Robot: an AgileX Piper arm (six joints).
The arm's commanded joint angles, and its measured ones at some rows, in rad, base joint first. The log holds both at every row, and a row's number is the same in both.
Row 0, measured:
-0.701, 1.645, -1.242, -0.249, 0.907, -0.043
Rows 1 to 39, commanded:
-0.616, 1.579, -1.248, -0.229, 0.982, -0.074
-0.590, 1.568, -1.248, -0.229, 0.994, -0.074
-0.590, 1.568, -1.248, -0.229, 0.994, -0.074
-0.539, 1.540, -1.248, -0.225, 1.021, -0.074
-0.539, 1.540, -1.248, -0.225, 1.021, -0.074
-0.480, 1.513, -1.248, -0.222, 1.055, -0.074
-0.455, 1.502, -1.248, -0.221, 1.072, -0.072
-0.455, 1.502, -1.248, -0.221, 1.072, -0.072
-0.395, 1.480, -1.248, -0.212, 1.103, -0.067
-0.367, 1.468, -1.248, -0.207, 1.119, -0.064
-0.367, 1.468, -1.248, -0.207, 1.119, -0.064
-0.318, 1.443, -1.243, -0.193, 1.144, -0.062
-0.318, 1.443, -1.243, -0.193, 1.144, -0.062
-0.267, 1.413, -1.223, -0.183, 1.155, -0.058
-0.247, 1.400, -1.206, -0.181, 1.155, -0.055
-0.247, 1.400, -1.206, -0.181, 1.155, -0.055
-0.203, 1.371, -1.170, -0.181, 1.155, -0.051
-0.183, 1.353, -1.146, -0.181, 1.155, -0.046
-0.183, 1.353, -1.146, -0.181, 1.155, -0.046
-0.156, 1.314, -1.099, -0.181, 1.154, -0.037
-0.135, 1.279, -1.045, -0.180, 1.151, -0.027
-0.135, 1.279, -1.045, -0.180, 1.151, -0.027
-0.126, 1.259, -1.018, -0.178, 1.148, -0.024
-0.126, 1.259, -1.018, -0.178, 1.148, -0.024
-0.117, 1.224, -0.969, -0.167, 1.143, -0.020
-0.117, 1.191, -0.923, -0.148, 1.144, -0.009
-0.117, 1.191, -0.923, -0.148, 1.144, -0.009
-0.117, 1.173, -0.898, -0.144, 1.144, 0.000
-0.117, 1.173, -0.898, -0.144, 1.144, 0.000
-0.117, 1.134, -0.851, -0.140, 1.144, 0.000
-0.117, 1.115, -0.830, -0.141, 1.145, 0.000
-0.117, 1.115, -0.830, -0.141, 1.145, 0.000
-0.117, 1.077, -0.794, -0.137, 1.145, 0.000
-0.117, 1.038, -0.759, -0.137, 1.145, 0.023
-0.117, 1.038, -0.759, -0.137, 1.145, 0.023
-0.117, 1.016, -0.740, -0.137, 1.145, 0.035
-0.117, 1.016, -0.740, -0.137, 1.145, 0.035
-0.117, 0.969, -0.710, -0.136, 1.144, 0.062
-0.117, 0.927, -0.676, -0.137, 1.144, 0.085
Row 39, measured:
-0.118, 0.978, -0.717, -0.137, 1.143, 0.051
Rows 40 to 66, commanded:
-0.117, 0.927, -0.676, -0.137, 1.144, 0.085
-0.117, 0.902, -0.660, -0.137, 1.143, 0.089
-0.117, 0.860, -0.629, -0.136, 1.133, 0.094
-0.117, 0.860, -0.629, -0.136, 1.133, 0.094
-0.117, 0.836, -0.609, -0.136, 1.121, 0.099
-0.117, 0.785, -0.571, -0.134, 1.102, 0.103
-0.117, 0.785, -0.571, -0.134, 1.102, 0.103
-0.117, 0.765, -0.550, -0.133, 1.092, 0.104
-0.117, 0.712, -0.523, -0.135, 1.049, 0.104
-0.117, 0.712, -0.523, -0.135, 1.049, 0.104
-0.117, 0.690, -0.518, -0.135, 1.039, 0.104
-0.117, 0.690, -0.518, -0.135, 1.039, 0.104
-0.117, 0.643, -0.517, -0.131, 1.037, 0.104
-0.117, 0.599, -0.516, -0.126, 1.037, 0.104
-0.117, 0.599, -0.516, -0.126, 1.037, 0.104
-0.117, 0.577, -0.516, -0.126, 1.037, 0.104
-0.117, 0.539, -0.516, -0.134, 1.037, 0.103
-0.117, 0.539, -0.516, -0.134, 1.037, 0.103
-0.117, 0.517, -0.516, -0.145, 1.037, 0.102
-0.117, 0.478, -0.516, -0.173, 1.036, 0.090
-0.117, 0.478, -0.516, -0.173, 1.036, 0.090
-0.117, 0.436, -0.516, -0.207, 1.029, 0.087
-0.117, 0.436, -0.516, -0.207, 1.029, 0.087
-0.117, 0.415, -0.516, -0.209, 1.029, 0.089
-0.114, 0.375, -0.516, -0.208, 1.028, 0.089
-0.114, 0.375, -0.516, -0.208, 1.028, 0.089
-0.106, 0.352, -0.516, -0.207, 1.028, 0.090
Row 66, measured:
-0.117, 0.406, -0.520, -0.195, 1.037, 0.094
